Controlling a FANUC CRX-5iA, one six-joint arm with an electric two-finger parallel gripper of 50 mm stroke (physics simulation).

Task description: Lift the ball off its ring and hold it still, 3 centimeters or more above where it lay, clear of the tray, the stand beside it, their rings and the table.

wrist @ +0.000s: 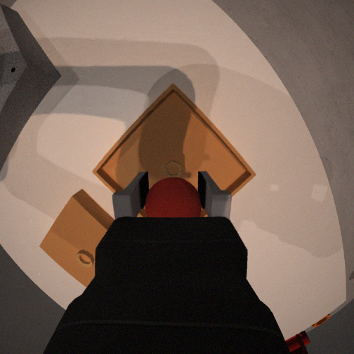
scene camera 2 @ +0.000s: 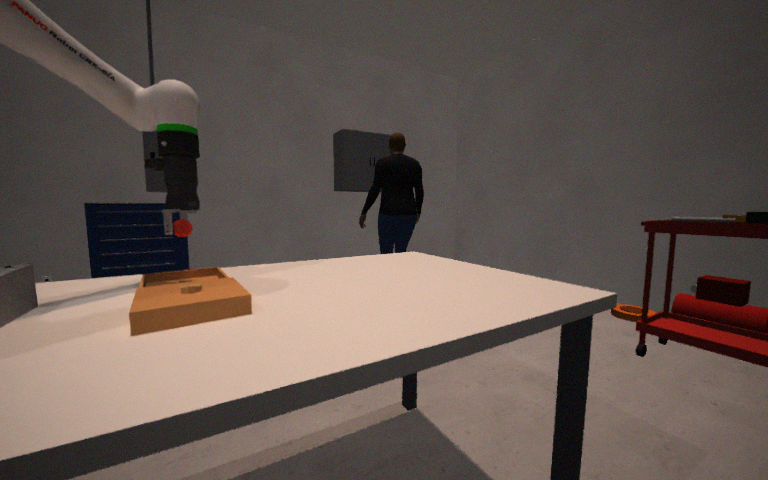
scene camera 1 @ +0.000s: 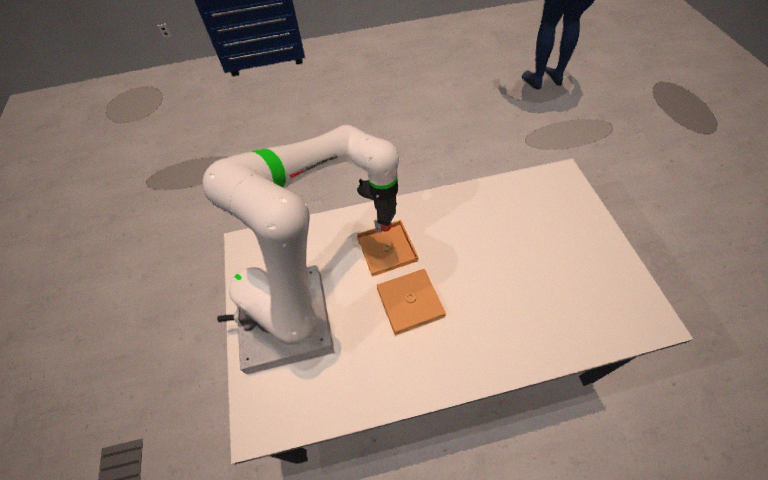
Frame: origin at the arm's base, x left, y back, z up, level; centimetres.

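Seen in the pictures: gripper, fingertip midpoint: (scene camera 2: 177, 234) (scene camera 1: 381, 226).
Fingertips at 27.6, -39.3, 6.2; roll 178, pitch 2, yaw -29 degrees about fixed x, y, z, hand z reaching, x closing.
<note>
A point is followed by its place in that frame, as x, y, z.
A red ball (scene camera 1: 386, 228) {24.7, -41.0, 8.7} (scene camera 2: 182, 228) {24.7, -41.3, 7.9} (wrist: 173, 198) is between the fingers of my gripper (wrist: 172, 182), which is shut on it. In the scene camera 2 view the ball hangs well above the tray and the stand, touching neither. The orange tray (scene camera 1: 416, 258) {19.2, -51.5, -5.3} (wrist: 215, 130) has low walls, and its ring (wrist: 173, 168) lies bare on the tray floor. The orange stand (scene camera 1: 396, 314) {-3.2, -41.7, -3.9} (scene camera 2: 186, 314) {-7.3, -48.2, -5.8} (wrist: 62, 240) is a flat block beside the tray. An empty ring (scene camera 1: 410, 297) {2.7, -47.3, -3.9} (scene camera 2: 191, 289) {0.5, -47.6, -3.1} (wrist: 85, 258) is on the stand's top.
The white table (scene camera 1: 538, 254) {17.5, -98.9, -7.8} (scene camera 2: 396, 316) {-15.8, -85.2, -7.9} carries the tray, the stand and the robot's grey base plate (scene camera 1: 283, 357) {-15.9, -3.6, -0.6}. A person (scene camera 1: 557, 45) (scene camera 2: 399, 186) stands beyond the table. A blue drawer cabinet (scene camera 1: 257, 33) (scene camera 2: 135, 237) and a red cart (scene camera 2: 650, 271) are off the table.
</note>
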